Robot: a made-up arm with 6 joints. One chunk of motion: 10 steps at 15 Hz.
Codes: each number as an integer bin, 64 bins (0 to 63) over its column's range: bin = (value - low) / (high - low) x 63, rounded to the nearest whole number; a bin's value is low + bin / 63 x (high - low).
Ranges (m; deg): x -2..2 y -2..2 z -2..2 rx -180..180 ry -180..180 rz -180..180
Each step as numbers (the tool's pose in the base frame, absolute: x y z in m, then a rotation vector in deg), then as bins.
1 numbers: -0.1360 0.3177 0.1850 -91.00 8.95 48.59
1 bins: 29 37 34 16 33 40
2 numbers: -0.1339 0.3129 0.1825 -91.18 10.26 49.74
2 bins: 29 36 34 16 33 40
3 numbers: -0.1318 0.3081 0.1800 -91.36 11.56 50.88
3 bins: 29 36 34 16 34 40
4 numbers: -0.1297 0.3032 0.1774 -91.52 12.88 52.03
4 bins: 29 36 34 15 34 41
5 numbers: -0.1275 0.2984 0.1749 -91.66 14.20 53.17
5 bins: 29 36 34 15 34 41
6 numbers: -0.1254 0.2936 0.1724 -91.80 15.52 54.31
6 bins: 30 36 34 15 34 41
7 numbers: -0.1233 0.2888 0.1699 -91.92 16.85 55.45
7 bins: 30 36 34 15 34 41
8 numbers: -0.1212 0.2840 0.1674 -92.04 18.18 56.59
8 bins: 30 36 34 15 35 41
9 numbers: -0.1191 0.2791 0.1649 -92.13 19.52 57.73
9 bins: 30 36 34 15 35 42
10 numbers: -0.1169 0.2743 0.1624 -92.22 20.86 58.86
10 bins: 30 36 34 15 35 42
